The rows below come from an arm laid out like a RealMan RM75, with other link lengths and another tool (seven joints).
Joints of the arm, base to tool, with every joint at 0 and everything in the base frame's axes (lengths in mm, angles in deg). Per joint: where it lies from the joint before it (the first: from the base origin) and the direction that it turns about. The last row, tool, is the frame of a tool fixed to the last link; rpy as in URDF.
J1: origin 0 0 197.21 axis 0 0 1
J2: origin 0 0 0 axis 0 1 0
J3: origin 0 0 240.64 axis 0 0 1
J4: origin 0 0 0 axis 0 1 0
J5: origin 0 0 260.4 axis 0 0 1
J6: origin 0 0 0 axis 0 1 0
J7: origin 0 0 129.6 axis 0 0 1
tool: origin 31 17 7 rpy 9.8 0 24.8
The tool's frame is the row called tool.
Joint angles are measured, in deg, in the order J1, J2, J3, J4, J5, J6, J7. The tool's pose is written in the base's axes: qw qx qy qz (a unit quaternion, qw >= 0); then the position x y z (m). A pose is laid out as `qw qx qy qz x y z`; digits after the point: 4 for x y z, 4 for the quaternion.
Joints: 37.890, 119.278, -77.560, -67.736, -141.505, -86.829, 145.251
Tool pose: 0.2096 -0.8070 0.5314 -0.1497 0.1648 0.3657 -0.0519
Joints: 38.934, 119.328, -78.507, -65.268, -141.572, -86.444, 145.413
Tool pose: 0.2018 -0.8058 0.5323 -0.1632 0.1666 0.3650 -0.0601
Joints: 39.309, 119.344, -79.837, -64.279, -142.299, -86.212, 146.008
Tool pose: 0.2025 -0.8039 0.5302 -0.1779 0.1683 0.3634 -0.0654
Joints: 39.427, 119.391, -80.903, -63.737, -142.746, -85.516, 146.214
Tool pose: 0.2057 -0.8041 0.5263 -0.1848 0.1696 0.3630 -0.0696
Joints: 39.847, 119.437, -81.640, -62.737, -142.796, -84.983, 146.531
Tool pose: 0.2048 -0.8033 0.5259 -0.1902 0.1701 0.3627 -0.0740
